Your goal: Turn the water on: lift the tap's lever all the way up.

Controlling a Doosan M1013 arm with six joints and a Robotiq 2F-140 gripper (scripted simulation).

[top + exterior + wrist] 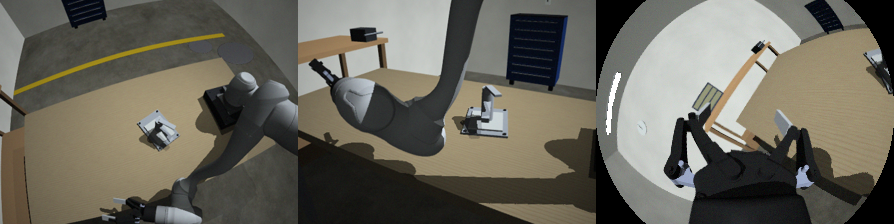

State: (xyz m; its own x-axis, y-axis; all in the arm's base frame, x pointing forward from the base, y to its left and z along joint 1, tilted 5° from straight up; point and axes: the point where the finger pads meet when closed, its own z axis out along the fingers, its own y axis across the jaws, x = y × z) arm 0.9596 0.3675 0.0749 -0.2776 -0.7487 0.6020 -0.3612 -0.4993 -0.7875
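Now: hand 43 cm past the lever, 35 cm to the left of it and 7 cm above it. Also, from my hand: tap (41 cm behind, 37 cm to the right, 13 cm below).
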